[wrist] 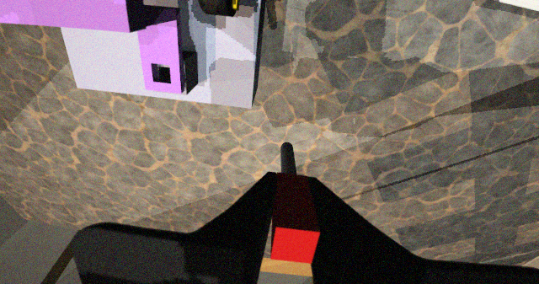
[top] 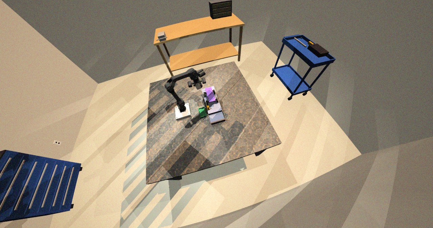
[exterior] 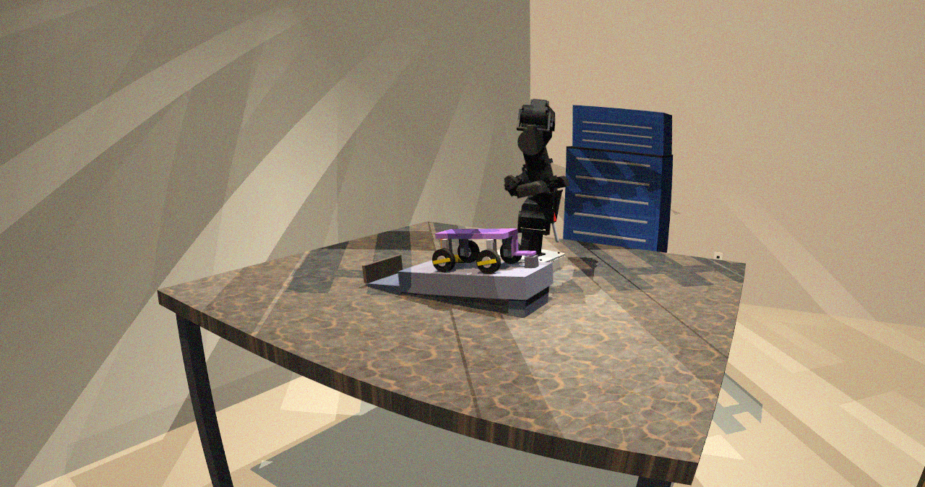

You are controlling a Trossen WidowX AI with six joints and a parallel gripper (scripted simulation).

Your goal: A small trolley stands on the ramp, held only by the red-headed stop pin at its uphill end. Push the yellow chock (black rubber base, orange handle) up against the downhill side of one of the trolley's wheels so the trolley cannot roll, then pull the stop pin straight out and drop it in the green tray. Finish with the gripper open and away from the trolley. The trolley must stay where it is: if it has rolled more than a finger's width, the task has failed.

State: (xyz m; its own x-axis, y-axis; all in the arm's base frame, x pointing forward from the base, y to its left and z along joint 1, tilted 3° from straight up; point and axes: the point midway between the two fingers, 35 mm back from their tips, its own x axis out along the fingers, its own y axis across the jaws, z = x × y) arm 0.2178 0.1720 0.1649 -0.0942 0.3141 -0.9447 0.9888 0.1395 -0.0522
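Now: the green tray 240 mm to the right of my gripper tip and 190 mm below it. Also, from my gripper tip: grey ramp: 120 mm ahead, 130 mm to the right, 130 mm below; red-headed stop pin: right at my gripper tip; trolley: 120 mm ahead, 120 mm to the right, 70 mm below.
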